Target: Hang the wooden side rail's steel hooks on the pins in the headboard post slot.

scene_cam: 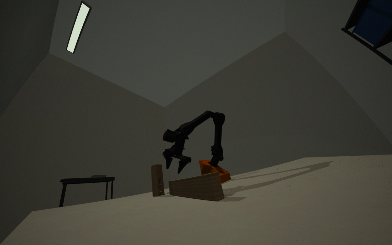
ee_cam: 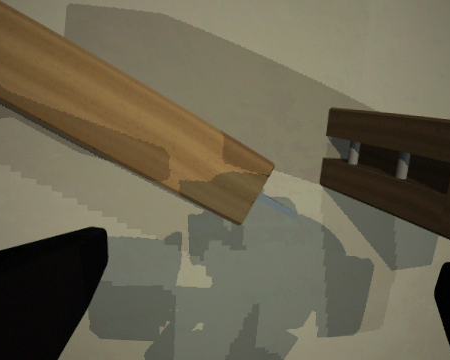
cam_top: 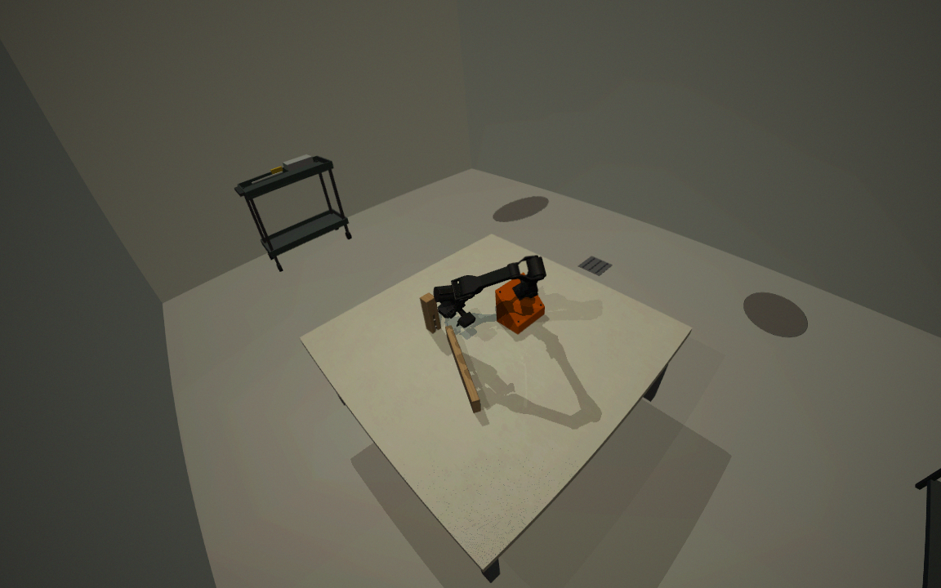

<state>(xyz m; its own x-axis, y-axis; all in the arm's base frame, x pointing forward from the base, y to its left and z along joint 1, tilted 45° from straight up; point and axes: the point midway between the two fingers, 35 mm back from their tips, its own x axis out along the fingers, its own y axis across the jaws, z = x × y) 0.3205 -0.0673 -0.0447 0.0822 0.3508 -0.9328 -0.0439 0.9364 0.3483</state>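
Now: gripper tip 20 mm short of the headboard post, 120 mm to the left of it and 40 mm above it.
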